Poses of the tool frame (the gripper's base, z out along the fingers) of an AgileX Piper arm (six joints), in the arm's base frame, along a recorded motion.
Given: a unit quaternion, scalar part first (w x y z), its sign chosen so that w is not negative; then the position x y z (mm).
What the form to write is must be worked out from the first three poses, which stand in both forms.
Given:
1: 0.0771, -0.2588, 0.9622, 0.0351, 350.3, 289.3, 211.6
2: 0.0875, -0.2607, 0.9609, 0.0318, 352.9, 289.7, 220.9
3: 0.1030, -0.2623, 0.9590, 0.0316, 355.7, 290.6, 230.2
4: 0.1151, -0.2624, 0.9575, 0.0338, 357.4, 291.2, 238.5
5: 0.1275, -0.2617, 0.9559, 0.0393, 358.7, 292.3, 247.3
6: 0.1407, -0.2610, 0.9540, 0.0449, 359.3, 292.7, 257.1
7: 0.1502, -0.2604, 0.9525, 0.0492, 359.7, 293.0, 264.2
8: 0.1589, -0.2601, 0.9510, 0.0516, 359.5, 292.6, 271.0
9: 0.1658, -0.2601, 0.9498, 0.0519, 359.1, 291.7, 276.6
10: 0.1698, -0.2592, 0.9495, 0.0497, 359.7, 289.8, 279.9
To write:
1: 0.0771, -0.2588, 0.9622, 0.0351, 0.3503, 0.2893, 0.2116
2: 0.0875, -0.2607, 0.9609, 0.0318, 0.3529, 0.2897, 0.2209
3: 0.1030, -0.2623, 0.9590, 0.0316, 0.3557, 0.2906, 0.2302
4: 0.1151, -0.2624, 0.9575, 0.0338, 0.3574, 0.2912, 0.2385
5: 0.1275, -0.2617, 0.9559, 0.0393, 0.3587, 0.2923, 0.2473
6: 0.1407, -0.2610, 0.9540, 0.0449, 0.3593, 0.2927, 0.2571
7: 0.1502, -0.2604, 0.9525, 0.0492, 0.3597, 0.2930, 0.2642
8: 0.1589, -0.2601, 0.9510, 0.0516, 0.3595, 0.2926, 0.2710
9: 0.1658, -0.2601, 0.9498, 0.0519, 0.3591, 0.2917, 0.2766
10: 0.1698, -0.2592, 0.9495, 0.0497, 0.3597, 0.2898, 0.2799
